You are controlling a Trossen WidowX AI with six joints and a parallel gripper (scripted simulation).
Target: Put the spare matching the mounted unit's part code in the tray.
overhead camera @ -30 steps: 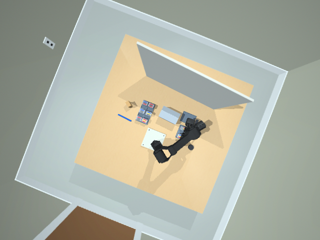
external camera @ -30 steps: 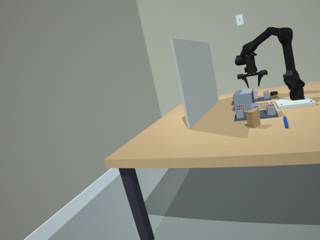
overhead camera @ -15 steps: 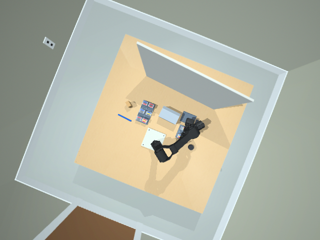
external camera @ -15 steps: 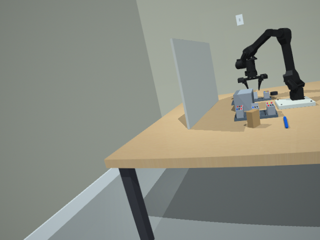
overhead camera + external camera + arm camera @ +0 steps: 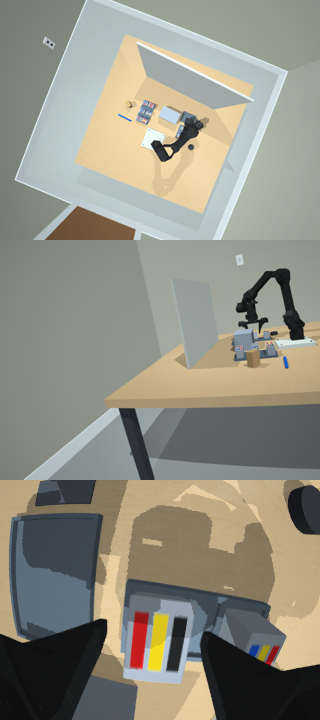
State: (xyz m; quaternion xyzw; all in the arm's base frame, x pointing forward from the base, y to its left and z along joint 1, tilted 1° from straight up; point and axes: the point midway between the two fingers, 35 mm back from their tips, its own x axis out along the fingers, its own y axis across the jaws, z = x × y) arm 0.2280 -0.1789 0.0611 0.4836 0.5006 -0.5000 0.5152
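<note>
The grey spare lies 10 mm above my gripper tip. From my gripper tip the other things lie so: grey-blue tray (100 mm ahead, 10 mm to the right, 40 mm below); mounted unit (60 mm ahead, 180 mm to the left, 10 mm above); black puck (130 mm behind, 130 mm to the right, 30 mm below).
</note>
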